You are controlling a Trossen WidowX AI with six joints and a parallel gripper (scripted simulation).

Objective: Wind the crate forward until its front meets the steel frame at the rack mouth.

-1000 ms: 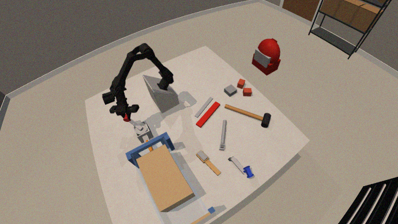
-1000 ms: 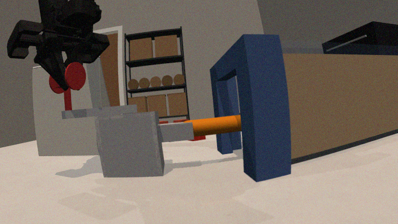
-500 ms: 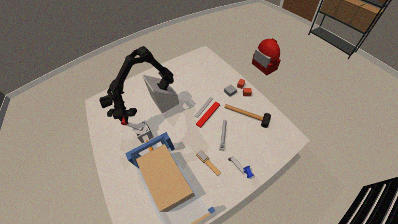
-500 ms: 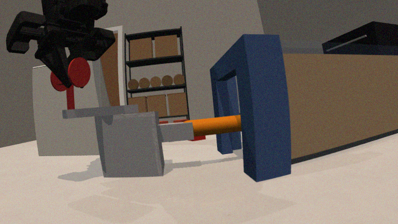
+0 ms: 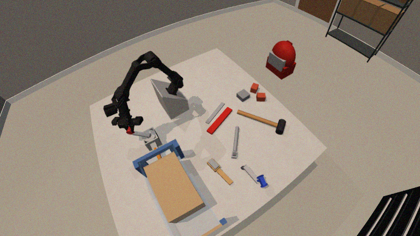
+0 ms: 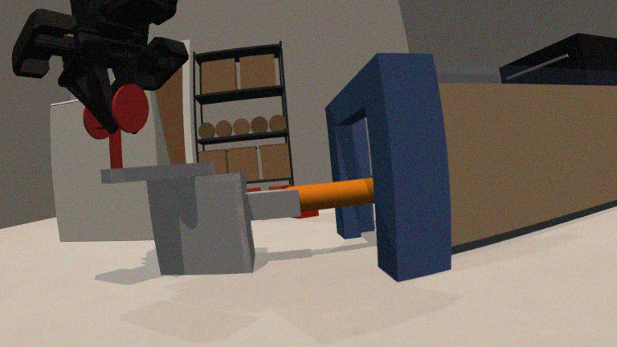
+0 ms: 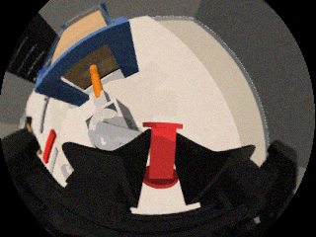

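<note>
The red-knobbed crank lies 4 cm to the left of my gripper tip, 3 cm below it and 1 cm ahead of it. Round my gripper tip: grey winch: 10 cm below, 8 cm to the left, 3 cm ahead; then red knob: 2 cm behind, 1 cm to the left; then blue steel frame: 21 cm ahead, 9 cm to the left, 2 cm below.
</note>
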